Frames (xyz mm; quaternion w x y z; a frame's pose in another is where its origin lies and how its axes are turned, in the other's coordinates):
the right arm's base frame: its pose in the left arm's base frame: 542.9 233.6 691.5 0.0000 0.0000 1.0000 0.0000
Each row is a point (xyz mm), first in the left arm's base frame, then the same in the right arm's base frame.
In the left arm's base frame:
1: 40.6 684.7 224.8
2: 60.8 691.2 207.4
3: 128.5 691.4 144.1
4: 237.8 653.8 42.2
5: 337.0 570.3 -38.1
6: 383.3 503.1 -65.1
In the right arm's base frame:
1: 502.3 451.1 466.7
2: 482.1 457.6 484.1
3: 414.4 457.8 547.4
4: 305.1 420.2 649.3
5: 205.9 336.7 729.6
6: 159.6 269.5 756.6

